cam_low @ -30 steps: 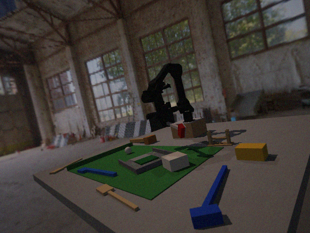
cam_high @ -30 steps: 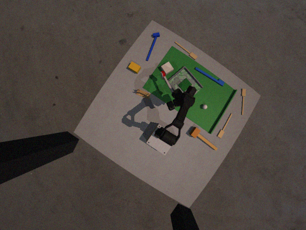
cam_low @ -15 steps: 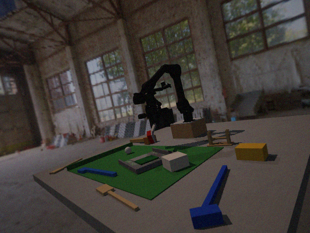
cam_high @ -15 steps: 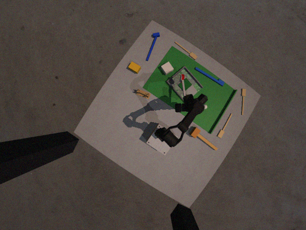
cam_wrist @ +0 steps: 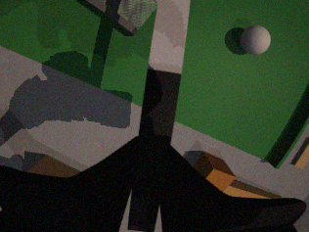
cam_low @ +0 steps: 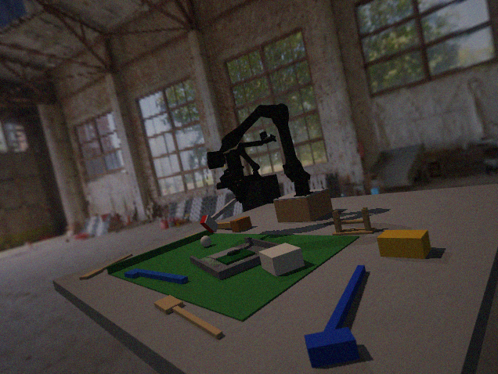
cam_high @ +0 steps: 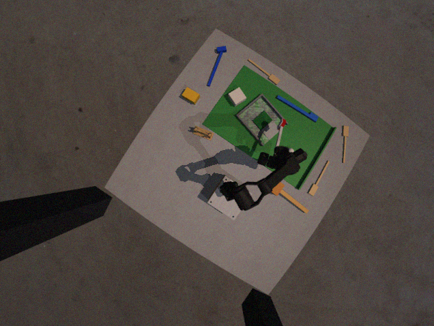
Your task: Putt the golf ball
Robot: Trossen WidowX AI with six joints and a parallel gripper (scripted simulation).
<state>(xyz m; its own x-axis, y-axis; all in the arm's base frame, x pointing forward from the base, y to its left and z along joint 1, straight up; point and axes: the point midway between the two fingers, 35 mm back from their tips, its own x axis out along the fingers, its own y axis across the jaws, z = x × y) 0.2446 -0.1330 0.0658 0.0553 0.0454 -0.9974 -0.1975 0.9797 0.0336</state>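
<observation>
My gripper tip is 12 cm short of the red putter and 3 cm to the right of it. From my gripper tip the other things lie so: white golf ball: 14 cm ahead, 10 cm to the right, 11 cm below; then green mat: 23 cm ahead, 7 cm to the left, 14 cm below; then wooden rack: 3 cm behind, 42 cm to the left, 10 cm below.
</observation>
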